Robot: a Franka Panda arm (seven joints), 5 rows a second.
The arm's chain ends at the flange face. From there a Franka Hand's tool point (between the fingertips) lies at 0.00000 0.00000 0.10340 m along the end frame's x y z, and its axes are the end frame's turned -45 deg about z.
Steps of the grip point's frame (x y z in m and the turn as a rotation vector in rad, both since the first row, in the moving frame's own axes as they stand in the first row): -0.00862 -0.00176 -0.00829 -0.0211 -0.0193 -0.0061; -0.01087 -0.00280 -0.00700 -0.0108 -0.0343 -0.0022; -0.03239 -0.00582 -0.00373 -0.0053 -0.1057 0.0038; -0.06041 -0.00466 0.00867 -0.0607 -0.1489 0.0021; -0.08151 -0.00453 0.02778 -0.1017 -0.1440 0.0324; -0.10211 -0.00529 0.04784 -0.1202 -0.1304 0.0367; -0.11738 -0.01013 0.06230 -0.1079 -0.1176 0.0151; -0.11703 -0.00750 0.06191 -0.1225 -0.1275 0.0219; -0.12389 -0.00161 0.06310 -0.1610 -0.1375 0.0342
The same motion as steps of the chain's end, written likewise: -0.00748 0.00190 -0.00825 -0.0286 0.0013 -0.0061; -0.00795 0.00241 -0.00693 -0.0319 -0.0166 -0.0022; -0.01968 0.01070 -0.00315 -0.0785 -0.0710 0.0038; -0.03957 0.02417 0.01000 -0.1482 -0.0624 0.0021; -0.05747 0.03661 0.02938 -0.1737 -0.0299 0.0324; -0.07487 0.05025 0.04946 -0.1772 -0.0072 0.0367; -0.08933 0.05943 0.06361 -0.1595 -0.0069 0.0151; -0.08749 0.05927 0.06352 -0.1768 -0.0035 0.0219; -0.09008 0.06478 0.06541 -0.2111 0.0166 0.0342
